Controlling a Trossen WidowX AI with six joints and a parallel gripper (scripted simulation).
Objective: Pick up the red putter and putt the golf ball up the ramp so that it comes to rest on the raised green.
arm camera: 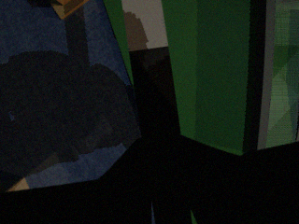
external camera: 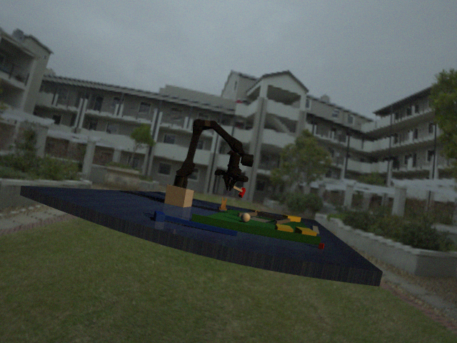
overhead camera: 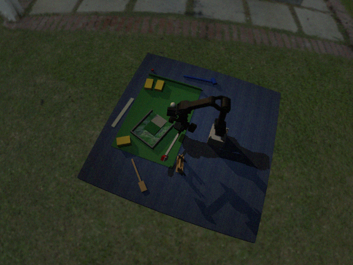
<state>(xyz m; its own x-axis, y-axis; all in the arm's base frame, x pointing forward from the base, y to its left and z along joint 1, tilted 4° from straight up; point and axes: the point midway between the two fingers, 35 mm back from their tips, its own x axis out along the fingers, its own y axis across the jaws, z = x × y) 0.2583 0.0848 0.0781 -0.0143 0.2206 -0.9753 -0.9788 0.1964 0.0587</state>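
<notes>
My gripper tip is 120 mm to the right of the red putter, 20 mm short of it and 10 mm below it. From my gripper tip the other things lie so: blue putter (600 mm to the right, 110 mm below, 10 mm ahead); white golf ball (250 mm to the right, 140 mm ahead, 100 mm below); green mat (220 mm ahead, 140 mm to the right, 130 mm below).
</notes>
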